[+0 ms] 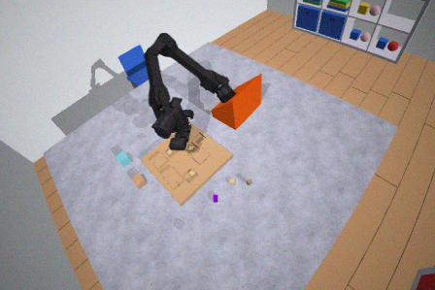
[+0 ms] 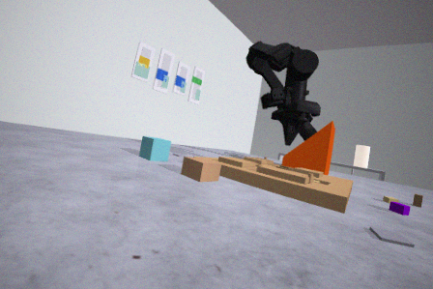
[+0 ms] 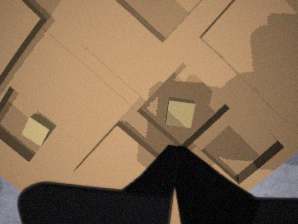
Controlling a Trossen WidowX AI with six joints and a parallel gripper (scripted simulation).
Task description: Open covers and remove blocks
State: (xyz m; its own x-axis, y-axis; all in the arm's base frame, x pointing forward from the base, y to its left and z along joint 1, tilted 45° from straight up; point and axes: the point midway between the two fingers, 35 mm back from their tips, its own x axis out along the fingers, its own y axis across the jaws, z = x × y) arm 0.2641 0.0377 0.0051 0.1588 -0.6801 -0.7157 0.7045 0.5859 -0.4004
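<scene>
Now: gripper tip 60 mm above the tan puzzle board and 50 mm short of it. Also, from my gripper tip: cyan block: 270 mm ahead, 180 mm to the right, 60 mm below; then small brown block: 280 mm to the left, 80 mm behind, 70 mm below; then purple block: 240 mm to the left, 80 mm below, 60 mm ahead.
</scene>
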